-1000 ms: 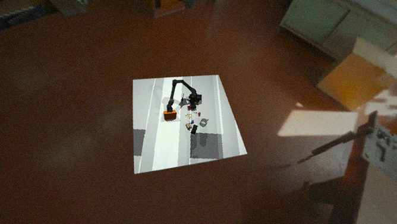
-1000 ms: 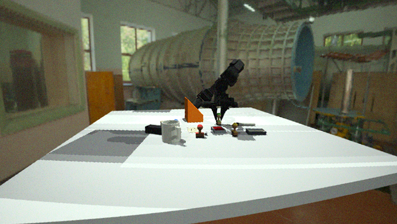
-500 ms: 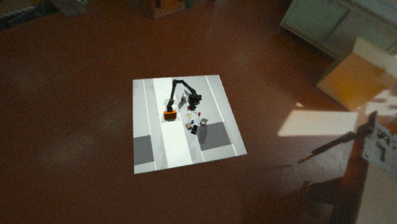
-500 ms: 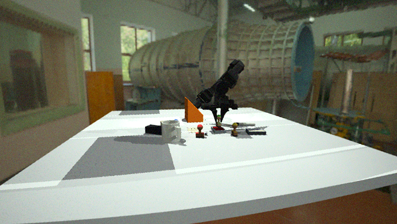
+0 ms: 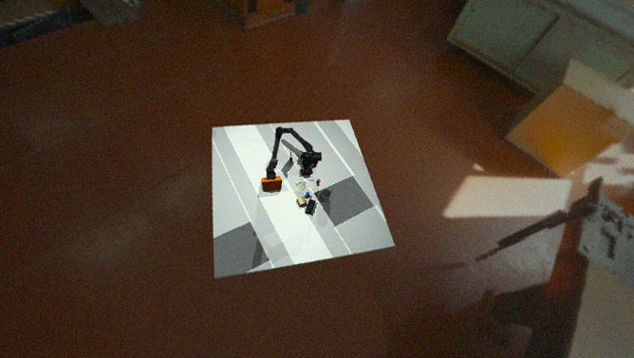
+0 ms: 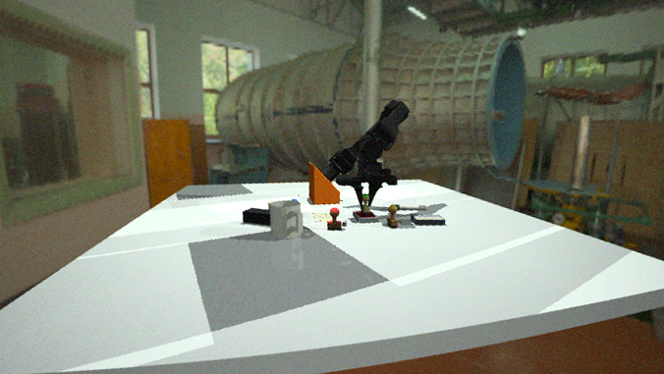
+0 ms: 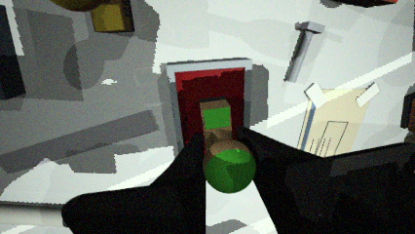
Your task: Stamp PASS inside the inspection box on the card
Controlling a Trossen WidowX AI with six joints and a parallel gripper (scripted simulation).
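Now: the green-knobbed stamp right at my gripper tip. From my gripper tip the other things lie so: bolt (6 cm ahead, 7 cm to the right, 4 cm below); then red ink pad (4 cm below); then yellow-knobbed stamp (8 cm ahead, 6 cm to the left, 2 cm below).
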